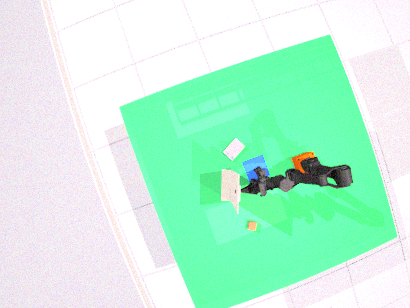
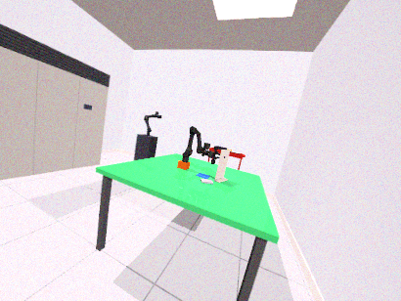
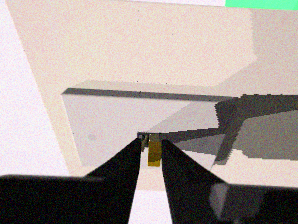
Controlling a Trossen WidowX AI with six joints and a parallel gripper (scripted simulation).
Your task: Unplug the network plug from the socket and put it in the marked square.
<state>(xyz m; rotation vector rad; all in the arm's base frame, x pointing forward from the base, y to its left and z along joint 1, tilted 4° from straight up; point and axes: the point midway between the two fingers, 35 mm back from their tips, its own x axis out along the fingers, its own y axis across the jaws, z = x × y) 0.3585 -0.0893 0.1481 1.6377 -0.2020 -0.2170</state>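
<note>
The yellow network plug lies right at my gripper tip. Round my gripper tip: flat white tile 9 cm behind, 17 cm to the right, 22 cm below; then blue marked square 15 cm behind, 2 cm to the right, 23 cm below; then upright panel 2 cm ahead, 1 cm to the right, 9 cm below.
</note>
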